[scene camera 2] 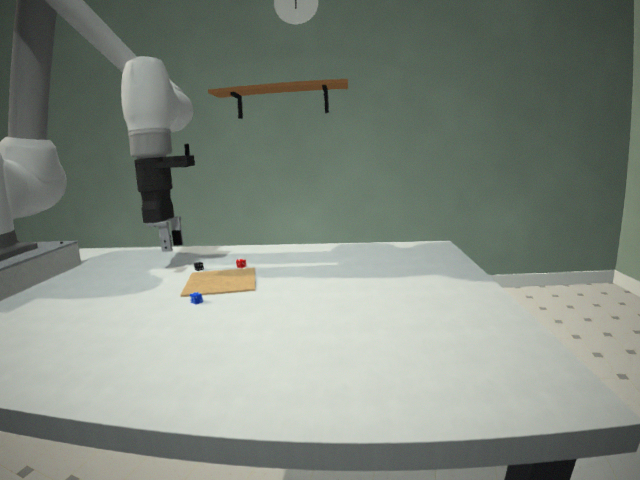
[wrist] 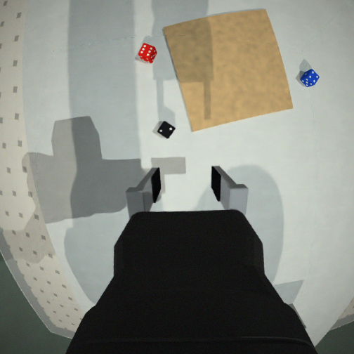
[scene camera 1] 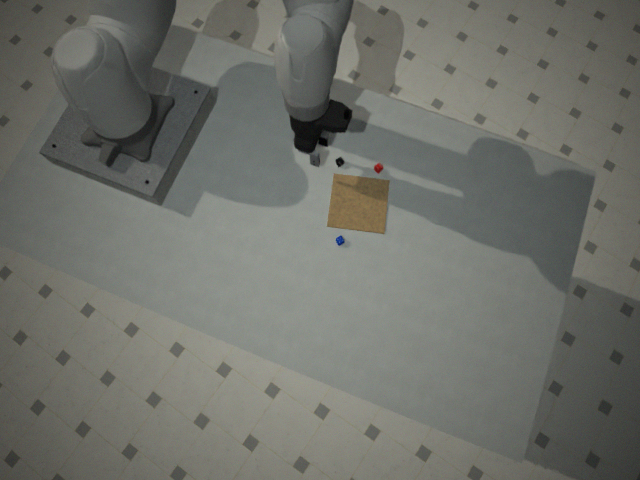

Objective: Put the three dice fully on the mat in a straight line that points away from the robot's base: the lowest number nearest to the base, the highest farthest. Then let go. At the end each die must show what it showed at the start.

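Where they show: gripper, fingertip midpoint: (scene camera 2: 173, 248) (scene camera 1: 319, 154); arm's base, origin of the base link: (scene camera 1: 128, 121).
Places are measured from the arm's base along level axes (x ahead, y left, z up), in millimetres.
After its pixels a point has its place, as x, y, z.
A tan square mat (scene camera 1: 359, 209) @(607, -30, -62) (scene camera 2: 219, 284) @(605, -41, -61) (wrist: 245, 60) lies on the table with no die on it. A black die (scene camera 1: 339, 161) @(524, 73, -49) (scene camera 2: 198, 266) @(527, 66, -55) (wrist: 166, 129) lies off the mat near one corner, two pips up. A red die (scene camera 1: 378, 167) @(622, 87, -50) (scene camera 2: 240, 263) @(623, 79, -55) (wrist: 147, 52) lies beyond the same edge, six pips showing on top. A blue die (scene camera 1: 339, 240) @(583, -124, -50) (scene camera 2: 196, 298) @(587, -130, -55) (wrist: 310, 78) lies off the opposite edge; its top number is hard to read. My gripper (scene camera 1: 319, 150) @(476, 57, -7) (scene camera 2: 172, 244) @(476, 57, -7) (wrist: 185, 177) is open and empty, above the table on the base side of the black die.
The robot's base plate (scene camera 1: 178, 149) @(147, -33, -3) stands on the table (scene camera 1: 289, 289) @(505, -268, -65) at the left in scene camera 1. A wall shelf (scene camera 2: 279, 87) hangs on the green wall, well behind the table. Shadows of the arm fall across the table and part of the mat.
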